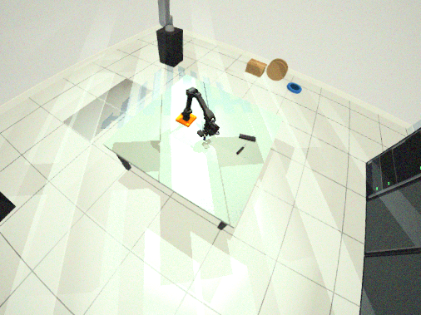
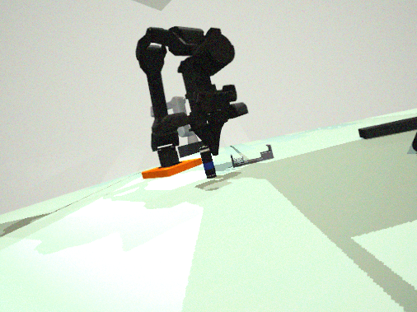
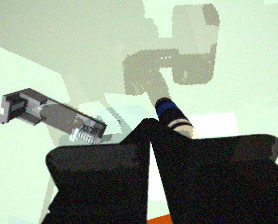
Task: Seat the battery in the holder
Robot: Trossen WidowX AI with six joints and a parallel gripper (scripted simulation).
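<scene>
My gripper tip is 2 cm to the left of the battery, 1 cm past it and 1 cm above it. The rest, counted from my gripper tip: long black bar 34 cm ahead, 21 cm to the left, 3 cm below.
</scene>
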